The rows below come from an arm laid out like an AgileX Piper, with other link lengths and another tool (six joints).
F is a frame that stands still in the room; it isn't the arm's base.
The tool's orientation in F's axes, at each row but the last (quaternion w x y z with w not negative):
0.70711 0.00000 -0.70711 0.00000
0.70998 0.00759 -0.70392 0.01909
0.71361 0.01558 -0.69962 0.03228
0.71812 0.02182 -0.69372 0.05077
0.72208 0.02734 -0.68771 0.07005
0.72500 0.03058 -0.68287 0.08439
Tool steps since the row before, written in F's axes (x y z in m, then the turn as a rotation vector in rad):
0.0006 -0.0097 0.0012 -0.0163 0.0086 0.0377
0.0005 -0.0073 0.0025 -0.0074 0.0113 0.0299
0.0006 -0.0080 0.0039 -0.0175 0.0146 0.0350
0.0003 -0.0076 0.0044 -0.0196 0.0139 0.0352
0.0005 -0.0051 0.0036 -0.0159 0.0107 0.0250
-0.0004 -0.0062 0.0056 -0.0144 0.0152 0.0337
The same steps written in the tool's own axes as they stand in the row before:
0.0012 -0.0097 -0.0006 0.0377 0.0086 0.0163
0.0024 -0.0074 -0.0002 0.0300 0.0111 0.0072
0.0037 -0.0081 0.0000 0.0350 0.0149 0.0172
0.0041 -0.0078 0.0006 0.0351 0.0145 0.0194
0.0033 -0.0053 0.0004 0.0249 0.0114 0.0156
0.0051 -0.0064 0.0018 0.0340 0.0149 0.0140

